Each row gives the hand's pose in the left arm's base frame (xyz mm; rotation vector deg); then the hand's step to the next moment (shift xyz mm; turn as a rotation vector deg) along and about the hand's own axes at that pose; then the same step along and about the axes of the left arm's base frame.
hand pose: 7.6 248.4 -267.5 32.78 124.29 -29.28
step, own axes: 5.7 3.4 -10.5 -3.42 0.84 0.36
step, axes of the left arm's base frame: -7.7 9.7 1.1 2.62 -0.28 2.37
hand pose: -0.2 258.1 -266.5 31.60 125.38 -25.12
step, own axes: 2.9 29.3 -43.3 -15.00 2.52 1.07
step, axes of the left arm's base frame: -13.8 46.3 20.3 10.54 -1.96 10.84
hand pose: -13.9 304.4 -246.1 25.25 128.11 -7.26
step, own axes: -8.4 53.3 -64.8 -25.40 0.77 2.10
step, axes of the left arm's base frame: -23.0 62.8 51.4 16.82 -6.65 17.97
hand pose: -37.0 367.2 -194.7 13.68 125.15 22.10
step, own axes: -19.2 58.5 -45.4 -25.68 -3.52 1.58
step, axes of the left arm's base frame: -23.2 40.2 60.8 16.43 -10.84 16.94
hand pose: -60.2 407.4 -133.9 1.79 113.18 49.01
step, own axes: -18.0 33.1 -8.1 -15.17 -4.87 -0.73
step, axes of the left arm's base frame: -6.7 14.2 35.2 9.28 -9.43 8.90
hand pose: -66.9 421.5 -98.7 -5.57 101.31 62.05
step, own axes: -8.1 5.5 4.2 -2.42 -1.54 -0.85
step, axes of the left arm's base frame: 4.0 3.0 9.4 1.35 -2.47 1.01
